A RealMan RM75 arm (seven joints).
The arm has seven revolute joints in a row. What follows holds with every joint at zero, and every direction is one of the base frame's. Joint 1 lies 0.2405 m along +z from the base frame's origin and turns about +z. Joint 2 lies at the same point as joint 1 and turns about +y. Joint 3 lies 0.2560 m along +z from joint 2 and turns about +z. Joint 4 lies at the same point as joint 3 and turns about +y. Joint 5 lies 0.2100 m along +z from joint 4 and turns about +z. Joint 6 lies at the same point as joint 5 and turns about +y. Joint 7 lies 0.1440 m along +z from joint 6 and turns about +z. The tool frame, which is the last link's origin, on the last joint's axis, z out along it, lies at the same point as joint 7; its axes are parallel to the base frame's.
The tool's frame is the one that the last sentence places.
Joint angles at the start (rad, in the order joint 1, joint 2, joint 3, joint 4, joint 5, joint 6, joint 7):
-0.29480 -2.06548 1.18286 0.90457 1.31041 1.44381 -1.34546
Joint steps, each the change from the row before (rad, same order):
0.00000 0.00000 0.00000 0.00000 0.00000 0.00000 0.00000
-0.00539 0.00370 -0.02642 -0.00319 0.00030 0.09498 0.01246
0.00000 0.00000 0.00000 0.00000 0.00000 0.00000 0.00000
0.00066 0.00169 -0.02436 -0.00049 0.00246 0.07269 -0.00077
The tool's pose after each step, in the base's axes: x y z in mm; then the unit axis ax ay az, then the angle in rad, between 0 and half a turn. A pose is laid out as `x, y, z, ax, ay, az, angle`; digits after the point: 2 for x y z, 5 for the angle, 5 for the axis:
-217.19, 316.09, 20.57, -0.90928, -0.14189, -0.39125, 2.77333
-212.41, 307.64, 26.32, -0.90630, -0.11576, -0.40647, 2.82657
-212.41, 307.64, 26.32, -0.90630, -0.11576, -0.40647, 2.82657
-210.61, 300.08, 31.47, -0.90262, -0.10176, -0.41824, 2.86630

